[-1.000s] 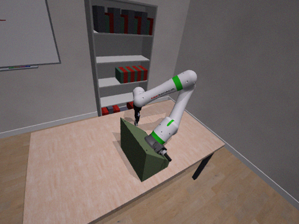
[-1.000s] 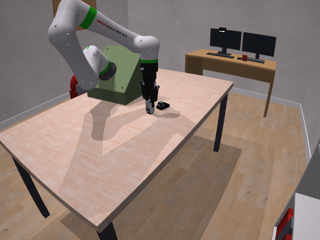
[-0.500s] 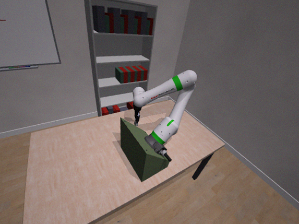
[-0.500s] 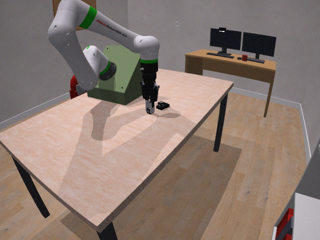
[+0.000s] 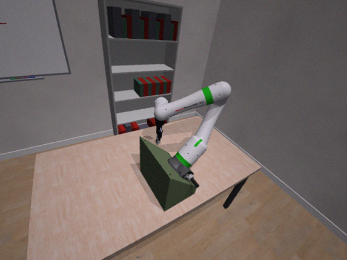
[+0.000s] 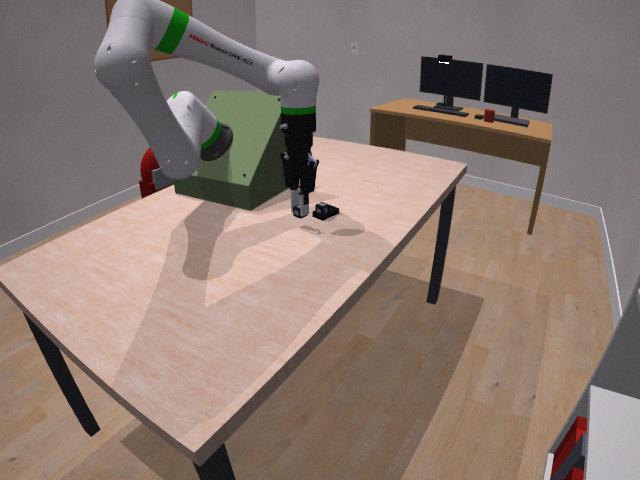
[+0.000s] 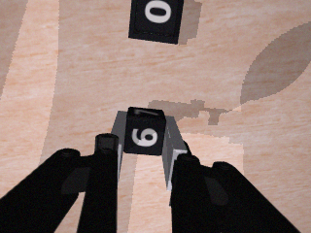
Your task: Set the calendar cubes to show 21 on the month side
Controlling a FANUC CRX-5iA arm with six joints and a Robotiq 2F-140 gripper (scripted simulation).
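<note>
Now: the black tray 100 mm to the left of my hand, 60 mm below it and 30 mm ahead of it.
</note>
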